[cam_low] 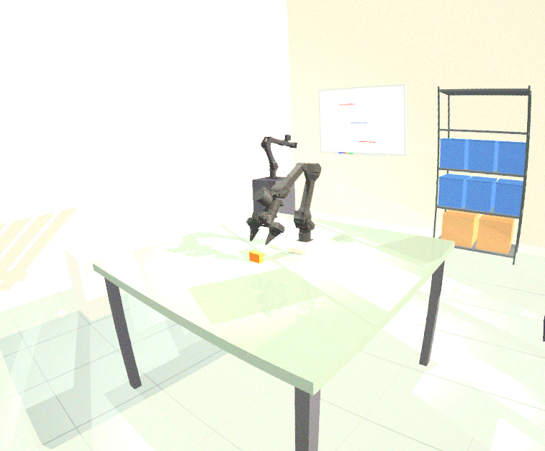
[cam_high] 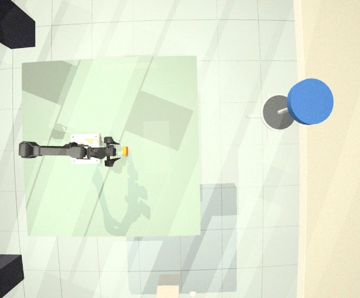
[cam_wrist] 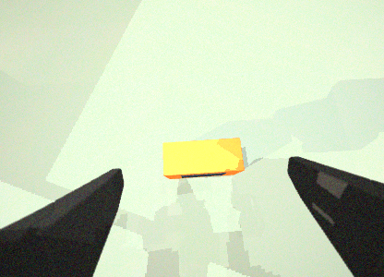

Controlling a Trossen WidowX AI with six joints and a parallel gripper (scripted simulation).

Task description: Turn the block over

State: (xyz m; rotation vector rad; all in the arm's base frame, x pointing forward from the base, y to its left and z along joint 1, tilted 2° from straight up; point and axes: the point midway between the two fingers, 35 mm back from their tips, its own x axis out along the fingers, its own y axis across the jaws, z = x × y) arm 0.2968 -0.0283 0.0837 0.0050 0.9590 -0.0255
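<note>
Right now the orange block is 10 mm ahead of my gripper tip and 60 mm below it.
</note>
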